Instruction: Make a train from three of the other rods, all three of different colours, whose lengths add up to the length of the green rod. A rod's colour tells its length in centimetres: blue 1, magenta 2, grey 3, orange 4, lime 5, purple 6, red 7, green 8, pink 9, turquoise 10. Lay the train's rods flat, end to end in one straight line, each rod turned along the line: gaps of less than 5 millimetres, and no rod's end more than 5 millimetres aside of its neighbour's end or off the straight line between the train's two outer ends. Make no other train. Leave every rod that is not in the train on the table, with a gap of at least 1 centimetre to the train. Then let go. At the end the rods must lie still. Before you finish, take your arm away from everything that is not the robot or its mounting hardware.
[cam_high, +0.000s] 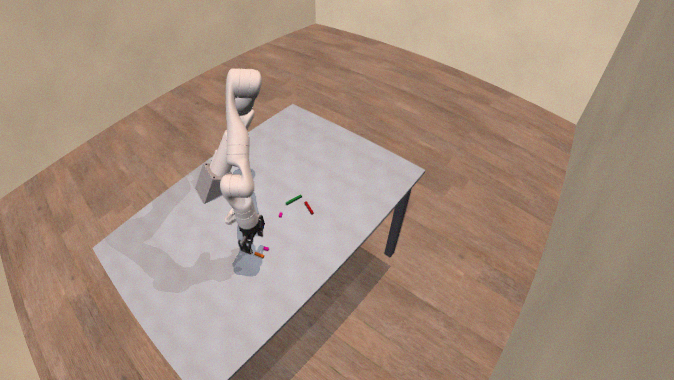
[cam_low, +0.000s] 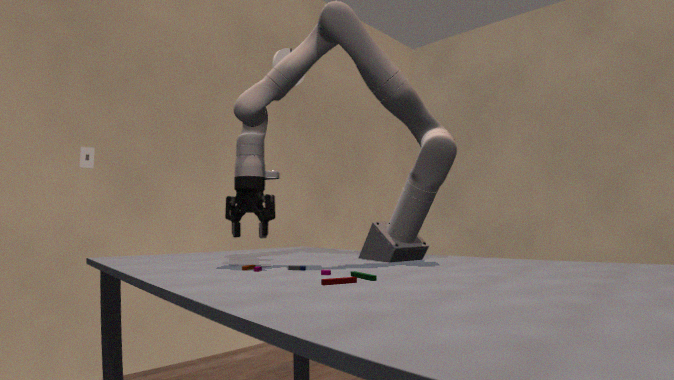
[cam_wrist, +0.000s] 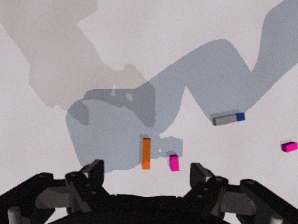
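Now: the orange rod 80 mm below my hand. From my hand the other things lie so: grey rod 90 mm to the left, 80 mm below, 70 mm behind; red rod 300 mm to the left, 80 mm below, 20 mm ahead; blue rod 110 mm to the left, 80 mm below, 80 mm behind.
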